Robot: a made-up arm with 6 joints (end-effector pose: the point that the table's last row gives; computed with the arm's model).
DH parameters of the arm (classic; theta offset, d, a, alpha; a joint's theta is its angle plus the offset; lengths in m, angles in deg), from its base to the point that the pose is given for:
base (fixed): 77.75 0 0.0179 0
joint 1: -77.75 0.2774 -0.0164 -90
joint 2: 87.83 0 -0.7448 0
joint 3: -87.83 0.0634 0.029 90
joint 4: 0 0.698 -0.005 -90
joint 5: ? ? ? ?
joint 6: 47.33 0 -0.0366 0
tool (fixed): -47.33 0.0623 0 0
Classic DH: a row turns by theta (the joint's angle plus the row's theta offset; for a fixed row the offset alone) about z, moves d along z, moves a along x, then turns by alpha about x.
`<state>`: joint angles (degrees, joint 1 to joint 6).
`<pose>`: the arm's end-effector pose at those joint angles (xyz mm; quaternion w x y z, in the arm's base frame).
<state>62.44 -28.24 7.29 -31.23 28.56 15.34</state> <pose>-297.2 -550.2 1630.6 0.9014 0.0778 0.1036 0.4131</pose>
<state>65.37 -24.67 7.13 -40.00 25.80 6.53</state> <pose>-246.2 -497.1 1666.0 0.9453 0.0768 0.1210 0.2929</pose>
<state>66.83 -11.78 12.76 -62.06 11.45 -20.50</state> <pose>-120.6 -138.2 1762.6 0.9851 -0.0300 0.0996 -0.1368</pose>
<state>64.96 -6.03 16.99 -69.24 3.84 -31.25</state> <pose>-54.0 60.2 1763.7 0.9454 -0.1025 0.0445 -0.3061</pose>
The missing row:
joint 5: 0 -0.022 0.0162 90
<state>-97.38 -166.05 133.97 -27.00 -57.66 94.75</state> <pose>118.9 602.5 189.0 0.6837 -0.6767 0.1239 -0.2434</pose>
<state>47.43 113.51 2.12 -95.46 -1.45 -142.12</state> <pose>877.3 1041.4 -360.8 0.0364 0.5102 0.6760 0.5305</pose>
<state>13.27 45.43 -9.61 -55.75 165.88 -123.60</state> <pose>864.0 290.9 1310.8 0.2571 0.6516 -0.7133 -0.0238</pose>
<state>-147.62 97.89 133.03 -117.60 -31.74 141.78</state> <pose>-56.9 -97.9 -278.7 0.0574 -0.8194 0.0457 -0.5685</pose>
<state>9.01 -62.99 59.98 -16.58 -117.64 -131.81</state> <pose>-760.1 -6.3 1268.1 0.1662 0.7693 -0.4026 -0.4674</pose>
